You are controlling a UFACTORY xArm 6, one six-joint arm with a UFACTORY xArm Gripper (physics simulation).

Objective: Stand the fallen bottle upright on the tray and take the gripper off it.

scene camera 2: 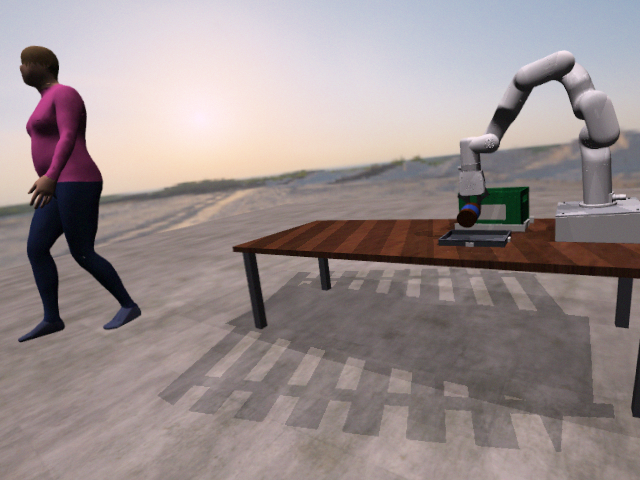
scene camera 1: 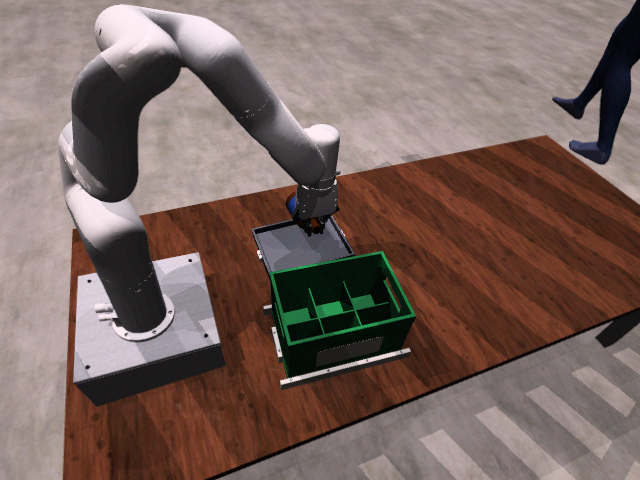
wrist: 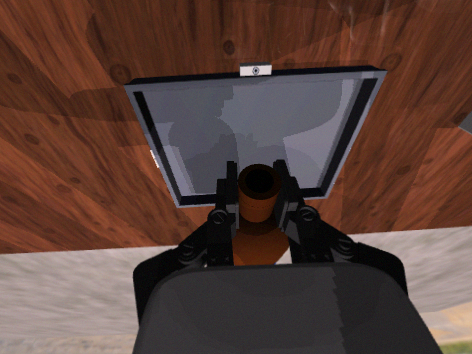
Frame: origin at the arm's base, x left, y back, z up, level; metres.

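Seen in the pictures: gripper, fingertip midpoint: (scene camera 1: 313, 231) (wrist: 254, 174); arm's base, link origin: (scene camera 2: 597, 204) (scene camera 1: 144, 317).
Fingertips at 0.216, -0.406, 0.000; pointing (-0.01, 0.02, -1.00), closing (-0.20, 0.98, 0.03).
Pixels of each thing's top centre, then the offset from my fingertips to it, as dx, dy, dz. "spot": a spot on its surface instead. Level surfaces: height alone.
- brown bottle with a blue band, top centre: (wrist: 257, 268) (scene camera 1: 307, 204) (scene camera 2: 470, 202) +0.057, +0.011, +0.048
- dark grey tray, surface spot: (wrist: 240, 110) spot: -0.003, -0.004, -0.106
- green crate with compartments, top centre: (scene camera 1: 340, 293) (scene camera 2: 493, 189) -0.249, -0.017, +0.064
- wooden table, surface height: dz -0.111
The brown bottle with a blue band (scene camera 1: 291, 205) (scene camera 2: 470, 208) (wrist: 257, 202) hangs in the air above the dark grey tray (scene camera 1: 289, 248) (scene camera 2: 492, 238) (wrist: 240, 110). It is tilted, far from upright, with its base toward scene camera 2 and lower than its neck. My gripper (scene camera 1: 315, 228) (wrist: 254, 174) points down and is shut on the bottle's neck, one finger on each side. In the wrist view the open mouth shows between the fingertips, over the tray's edge part, and the bottle's body is mostly hidden under the gripper. In scene camera 1 the gripper hides most of the bottle.
A green crate with compartments (scene camera 1: 343, 330) (scene camera 2: 518, 206) stands right beside the tray, with white rails (scene camera 1: 345, 367) along its foot. The arm's base block (scene camera 1: 149, 356) (scene camera 2: 594, 227) is on the wooden table (scene camera 1: 465, 232) (scene camera 2: 330, 240). A person (scene camera 2: 64, 134) stands beyond the table.
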